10 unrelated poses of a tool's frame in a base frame.
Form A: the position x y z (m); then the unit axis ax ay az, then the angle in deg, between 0 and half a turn.
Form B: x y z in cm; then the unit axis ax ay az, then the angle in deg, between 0 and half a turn. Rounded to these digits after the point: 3 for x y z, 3 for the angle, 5 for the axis.
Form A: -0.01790, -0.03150, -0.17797, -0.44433, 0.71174, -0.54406, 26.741
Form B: -1.790, -3.150, -17.797, -0.44433, 0.71174, -0.54406, 26.741
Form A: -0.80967, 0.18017, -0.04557, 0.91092, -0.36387, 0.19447, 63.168
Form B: -80.967, 18.017, -4.557, 0.91092, -0.36387, 0.19447, 63.168
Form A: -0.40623, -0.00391, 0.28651, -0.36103, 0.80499, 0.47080, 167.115
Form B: -40.623, -0.391, 28.651, -0.36103, 0.80499, 0.47080, 167.115
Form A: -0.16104, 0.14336, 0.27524, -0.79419, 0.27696, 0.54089, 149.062
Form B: -16.104, 14.336, 27.524, -0.79419, 0.27696, 0.54089, 149.062
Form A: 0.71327, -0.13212, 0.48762, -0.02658, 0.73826, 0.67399, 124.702
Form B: 71.327, -13.212, 48.762, -0.02658, 0.73826, 0.67399, 124.702
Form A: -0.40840, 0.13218, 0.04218, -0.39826, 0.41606, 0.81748, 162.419
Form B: -40.840, 13.218, 4.218, -0.39826, 0.41606, 0.81748, 162.419
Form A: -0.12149, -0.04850, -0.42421, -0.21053, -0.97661, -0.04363, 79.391
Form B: -12.149, -4.850, -42.421, -0.21053, -0.97661, -0.04363, 79.391
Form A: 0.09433, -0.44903, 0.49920, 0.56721, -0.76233, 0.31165, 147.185
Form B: 9.433, -44.903, 49.920, 0.56721, -0.76233, 0.31165, 147.185
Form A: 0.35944, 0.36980, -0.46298, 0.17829, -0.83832, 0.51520, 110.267
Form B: 35.944, 36.980, -46.298, 0.17829, -0.83832, 0.51520, 110.267
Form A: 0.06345, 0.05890, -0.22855, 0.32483, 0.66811, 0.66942, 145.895
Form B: 6.345, 5.890, -22.855, 0.32483, 0.66811, 0.66942, 145.895
